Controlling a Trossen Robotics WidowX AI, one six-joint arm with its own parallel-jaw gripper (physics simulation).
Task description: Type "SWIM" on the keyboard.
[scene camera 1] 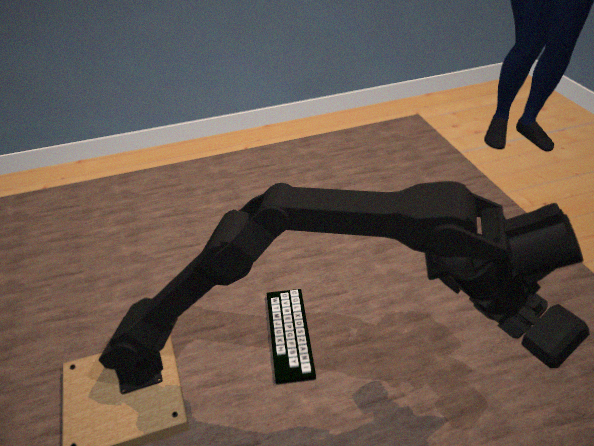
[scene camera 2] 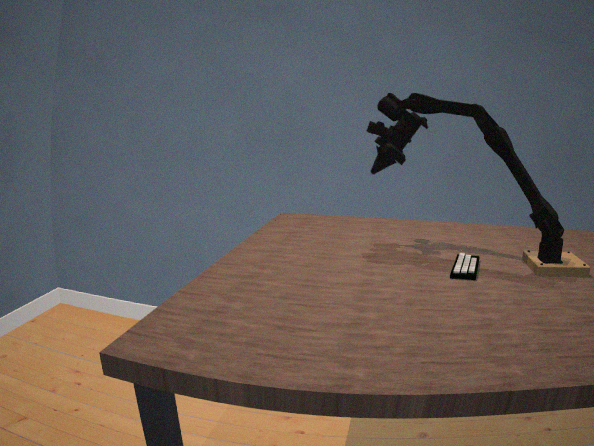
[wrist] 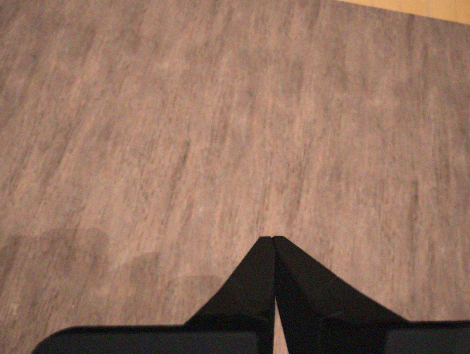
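Seen in the pictures: gripper, fingertip midpoint: (scene camera 1: 526,325) (scene camera 2: 371,173) (wrist: 271,248); arm's base, link origin: (scene camera 1: 139,372) (scene camera 2: 549,260).
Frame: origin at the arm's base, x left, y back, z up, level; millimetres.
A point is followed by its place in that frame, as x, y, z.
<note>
The keyboard (scene camera 1: 287,340) {-18, -245, -12} (scene camera 2: 465,266) {45, -265, -8} is a narrow black board with three rows of white letter keys. It lies on the table between the arm's base and the gripper's side of the table. In scene camera 1 its letters are small; W seems to be at the far end of the left row, M two keys nearer, S mid-way in the right row and I at its near end. My gripper (scene camera 2: 373,172) {-247, -509, 165} (wrist: 271,248) {-247, -509, 165} is shut and empty, its fingertips together. It hangs high above the table, beyond the keyboard from the base, pointing down at a slant. The keyboard does not show in the wrist view.
The brown table (scene camera 1: 125,240) {378, -12, -26} (scene camera 2: 300,310) {327, -610, -26} (wrist: 150,150) {-147, -609, -26} bears the arm's wooden base plate (scene camera 1: 90,420) {-60, 79, 0} (scene camera 2: 562,271) {63, 21, -13}. The arm arches high past the keyboard. A table edge shows at the top right of the wrist view. A person's dark blue legs (scene camera 1: 547,25) stand beyond the table.
</note>
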